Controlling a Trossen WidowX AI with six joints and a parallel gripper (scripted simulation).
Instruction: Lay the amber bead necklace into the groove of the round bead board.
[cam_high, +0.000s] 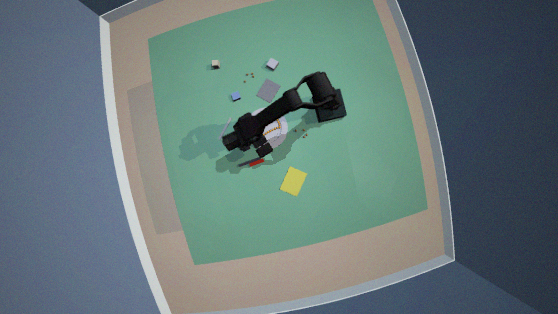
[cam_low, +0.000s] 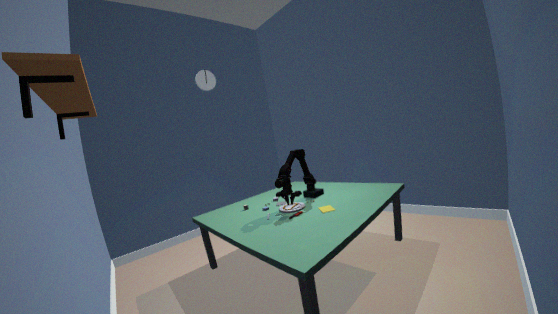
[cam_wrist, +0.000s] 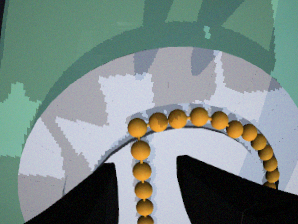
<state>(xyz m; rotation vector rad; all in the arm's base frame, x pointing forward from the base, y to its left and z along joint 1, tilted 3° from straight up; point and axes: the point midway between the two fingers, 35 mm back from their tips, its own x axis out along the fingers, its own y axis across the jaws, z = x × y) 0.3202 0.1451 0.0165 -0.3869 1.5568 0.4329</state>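
The round grey bead board is 40 mm behind my gripper tip, 40 mm to the right of it and 30 mm below it. Also, from my gripper tip: grey rod 160 mm ahead, 50 mm to the right, 40 mm below; blue block 110 mm ahead, 210 mm to the right, 30 mm below; red-handled tool 30 mm ahead, 110 mm to the left, 40 mm below.
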